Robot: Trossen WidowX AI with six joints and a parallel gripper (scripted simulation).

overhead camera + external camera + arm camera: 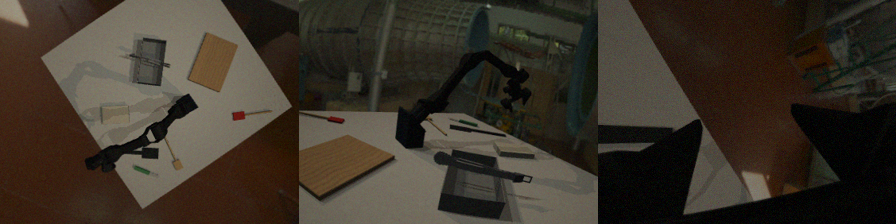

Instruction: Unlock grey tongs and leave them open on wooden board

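Now: gripper tip 65 cm to the left of the grey roasting tin, 31 cm short of it and 14 cm above it. The rest, counted from my gripper tip: green-handled tool 27 cm behind, 16 cm to the right, 16 cm below; black spatula 19 cm to the right, 16 cm below, 12 cm behind; cream block 24 cm to the right, 18 cm ahead, 15 cm below.
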